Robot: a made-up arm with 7 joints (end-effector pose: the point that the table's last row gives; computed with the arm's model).
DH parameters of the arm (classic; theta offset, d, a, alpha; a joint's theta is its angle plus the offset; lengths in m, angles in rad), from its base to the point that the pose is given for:
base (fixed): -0.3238 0 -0.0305 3.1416
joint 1: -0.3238 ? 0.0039 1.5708
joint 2: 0 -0.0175 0.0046 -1.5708
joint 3: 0 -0.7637 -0.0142 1.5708
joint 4: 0 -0.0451 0.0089 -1.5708
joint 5: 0 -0.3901 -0.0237 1.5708
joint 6: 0 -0.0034 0.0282 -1.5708
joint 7: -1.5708 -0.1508 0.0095 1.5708
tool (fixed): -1.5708 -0.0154 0 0
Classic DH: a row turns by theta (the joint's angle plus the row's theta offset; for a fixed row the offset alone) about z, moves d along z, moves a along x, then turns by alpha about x.
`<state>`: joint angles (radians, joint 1 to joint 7).
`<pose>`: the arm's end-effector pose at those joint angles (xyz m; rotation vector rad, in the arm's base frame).
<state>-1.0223 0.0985 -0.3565 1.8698 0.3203 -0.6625 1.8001</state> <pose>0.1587 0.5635 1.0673 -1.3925 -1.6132 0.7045</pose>
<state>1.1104 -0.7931 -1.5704 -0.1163 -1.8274 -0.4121 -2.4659</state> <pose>-0.4575 0.7282 1.4292 -1.3319 -1.6301 -1.0923</pose>
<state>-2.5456 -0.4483 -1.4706 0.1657 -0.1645 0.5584 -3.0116</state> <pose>0.3021 -0.3627 1.5928 1.2021 -1.8086 -0.0486</pose>
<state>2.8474 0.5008 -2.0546 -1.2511 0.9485 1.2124 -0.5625</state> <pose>-0.8216 0.0628 1.1489 0.4901 -2.3889 -1.2343</pose>
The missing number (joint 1, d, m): -0.4333
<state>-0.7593 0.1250 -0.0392 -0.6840 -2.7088 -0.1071 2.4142</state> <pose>-0.1073 -0.1527 1.6694 1.0405 -1.8394 0.7579</pose>
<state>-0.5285 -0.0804 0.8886 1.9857 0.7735 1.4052 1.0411</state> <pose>0.1679 -0.2605 0.9642 -1.0875 2.0215 0.3737</pose>
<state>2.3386 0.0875 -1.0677 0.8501 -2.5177 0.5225 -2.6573</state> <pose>-0.0185 -0.3898 1.5455 -1.6492 -0.3382 -1.3703</pose>
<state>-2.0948 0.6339 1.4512 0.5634 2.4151 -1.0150 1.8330</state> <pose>-0.1138 0.8370 1.2856 0.8506 0.9194 0.8604</pose>
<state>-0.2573 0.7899 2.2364 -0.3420 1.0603 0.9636 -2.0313</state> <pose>0.7533 0.3715 1.3209 -0.7814 -1.6630 -0.3823</pose>
